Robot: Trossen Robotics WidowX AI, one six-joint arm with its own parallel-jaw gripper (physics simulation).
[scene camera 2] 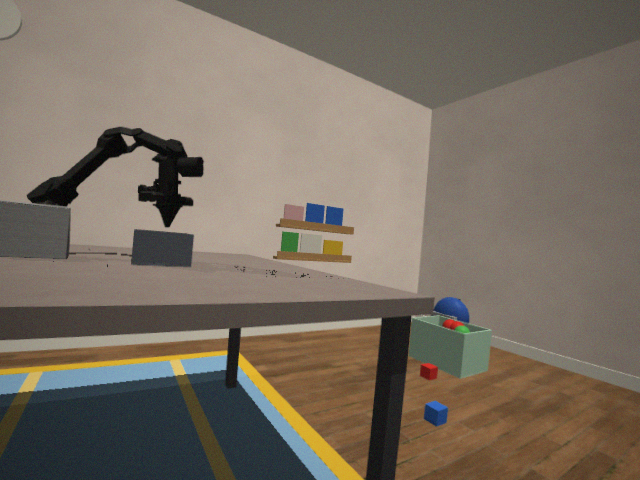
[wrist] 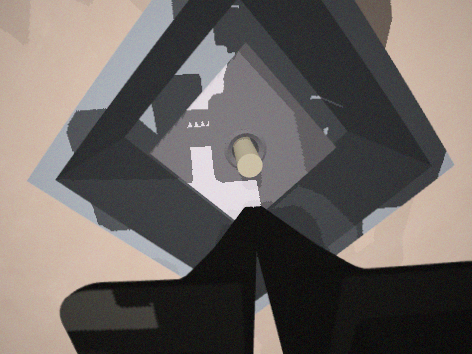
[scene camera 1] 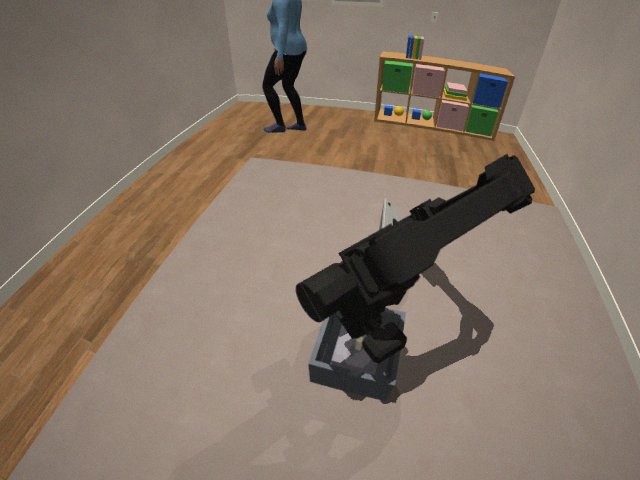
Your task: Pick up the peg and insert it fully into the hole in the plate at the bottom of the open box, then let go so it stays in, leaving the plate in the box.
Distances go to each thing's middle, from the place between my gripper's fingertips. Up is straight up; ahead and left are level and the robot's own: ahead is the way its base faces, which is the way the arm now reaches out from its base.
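Scene:
Measuring from my hand, I find the grey box (scene camera 1: 379,386) 1 cm behind it, 1 cm to the left of it and 6 cm below it. The pale peg (wrist: 249,164) is likewise 1 cm behind my hand and 1 cm to the left of it, and 6 cm below it. As for the grey plate (scene camera 1: 345,355), that is 1 cm to the left of my hand, 1 cm behind it and 8 cm below it.

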